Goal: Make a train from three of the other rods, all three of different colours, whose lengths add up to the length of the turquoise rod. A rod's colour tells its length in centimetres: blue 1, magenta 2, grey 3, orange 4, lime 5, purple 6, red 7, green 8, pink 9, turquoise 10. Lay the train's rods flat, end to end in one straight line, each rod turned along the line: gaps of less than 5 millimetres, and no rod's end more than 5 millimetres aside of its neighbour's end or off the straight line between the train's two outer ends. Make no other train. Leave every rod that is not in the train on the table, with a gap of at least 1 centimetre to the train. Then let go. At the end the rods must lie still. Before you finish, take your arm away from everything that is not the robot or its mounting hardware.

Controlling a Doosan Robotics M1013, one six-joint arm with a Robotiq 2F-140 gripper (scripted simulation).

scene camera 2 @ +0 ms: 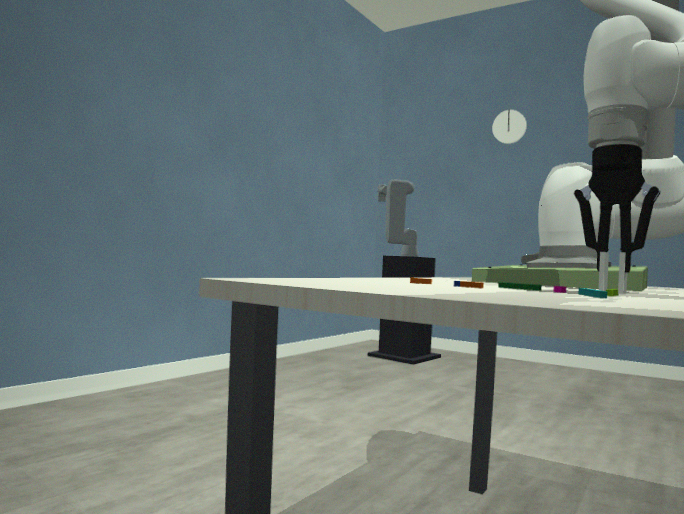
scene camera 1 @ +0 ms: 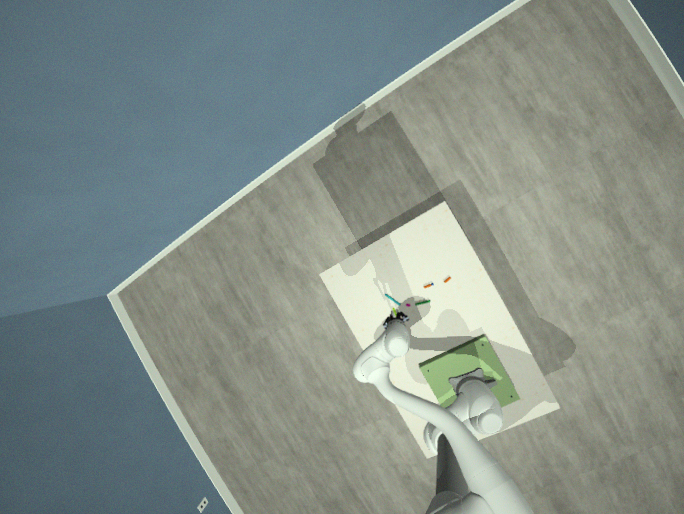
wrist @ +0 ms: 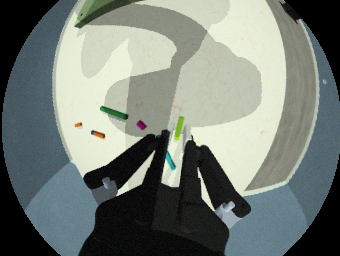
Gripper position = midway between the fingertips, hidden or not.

Note:
I see my gripper [scene camera 2: 612, 293].
My gripper shows as well in the wrist view [wrist: 179, 128].

